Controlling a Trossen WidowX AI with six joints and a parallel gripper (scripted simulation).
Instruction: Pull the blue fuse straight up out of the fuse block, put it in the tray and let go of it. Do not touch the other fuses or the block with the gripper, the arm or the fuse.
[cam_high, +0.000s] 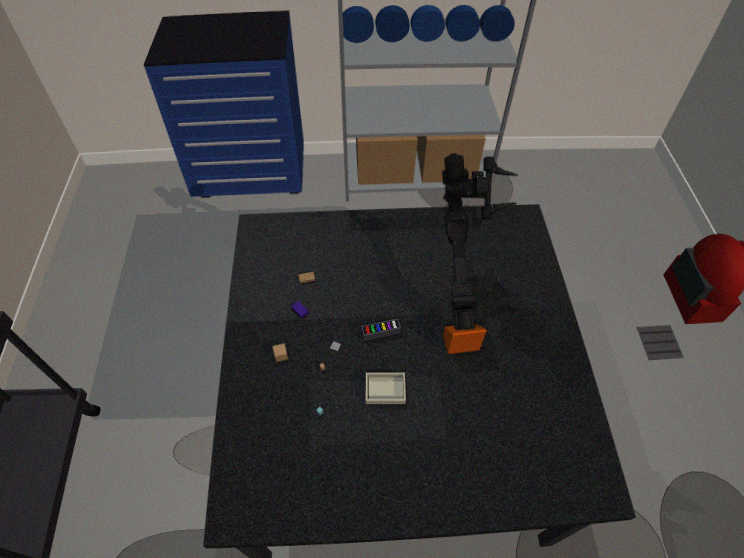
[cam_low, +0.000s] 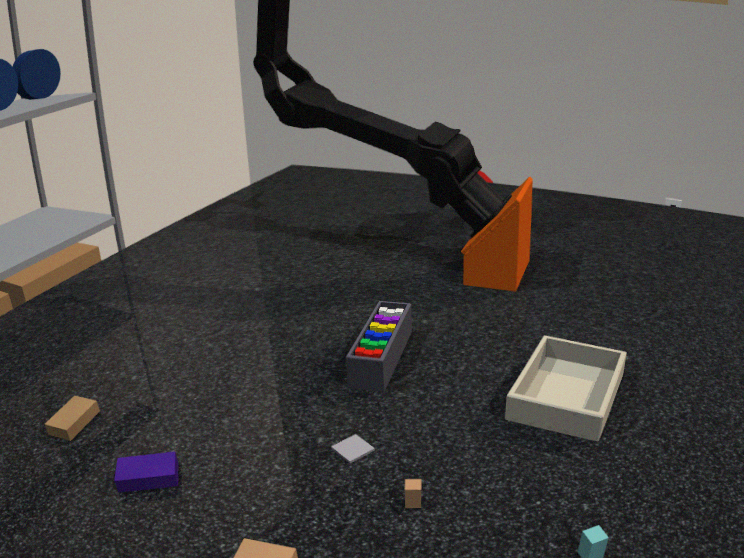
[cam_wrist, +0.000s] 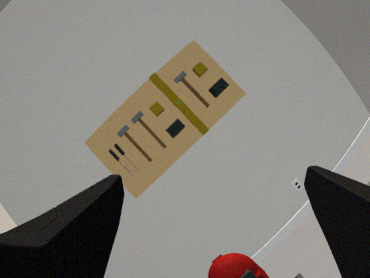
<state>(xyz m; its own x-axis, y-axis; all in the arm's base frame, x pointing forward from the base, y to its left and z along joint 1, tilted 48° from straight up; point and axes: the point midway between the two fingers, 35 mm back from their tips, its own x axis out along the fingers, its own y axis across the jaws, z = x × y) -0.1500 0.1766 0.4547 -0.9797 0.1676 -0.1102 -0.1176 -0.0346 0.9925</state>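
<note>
My gripper tip is 40 cm short of the blue fuse, 19 cm to the right of it and 53 cm above it. Also, from my gripper tip: grey tile (55 cm ahead, 25 cm to the left, 55 cm below); tan block (59 cm ahead, 34 cm to the left, 54 cm below); cream tray (37 cm ahead, 41 cm to the left, 55 cm below).
</note>
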